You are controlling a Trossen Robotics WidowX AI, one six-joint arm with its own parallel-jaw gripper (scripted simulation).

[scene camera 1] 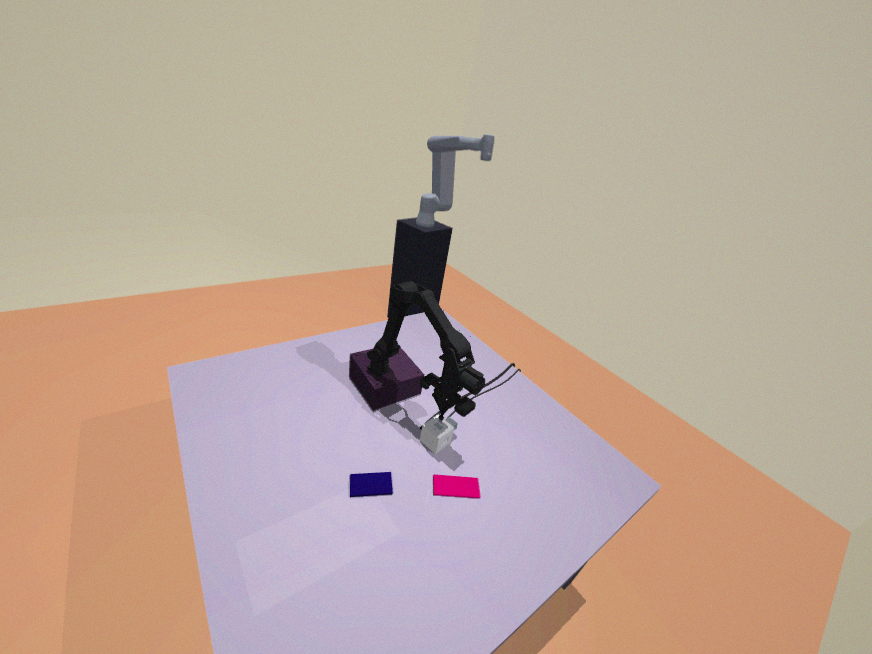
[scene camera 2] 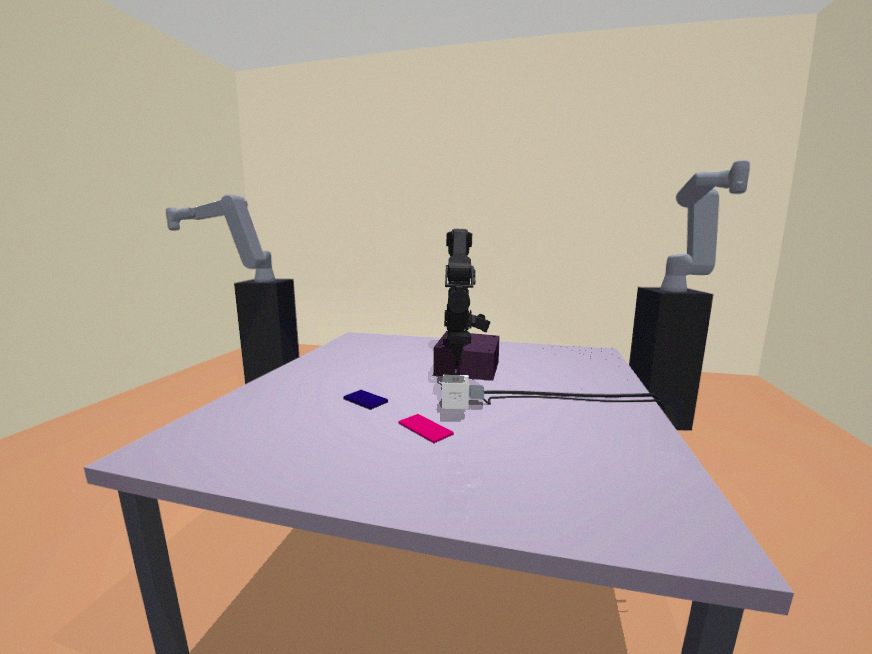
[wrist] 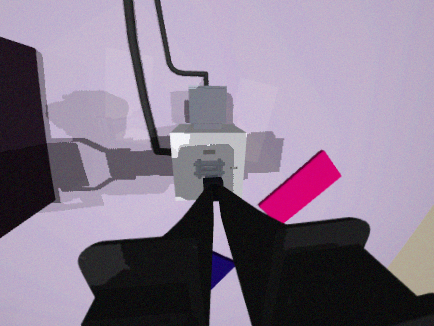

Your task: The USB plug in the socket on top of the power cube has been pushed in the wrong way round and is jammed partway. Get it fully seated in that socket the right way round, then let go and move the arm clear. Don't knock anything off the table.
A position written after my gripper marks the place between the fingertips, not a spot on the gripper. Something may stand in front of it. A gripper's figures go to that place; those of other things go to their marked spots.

Labels:
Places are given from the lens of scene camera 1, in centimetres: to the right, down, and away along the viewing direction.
my gripper (scene camera 1: 442,412): 2, 28, 118
magenta card (scene camera 1: 443,485): 2, 48, 109
dark blue card (scene camera 1: 366,484): -20, 46, 105

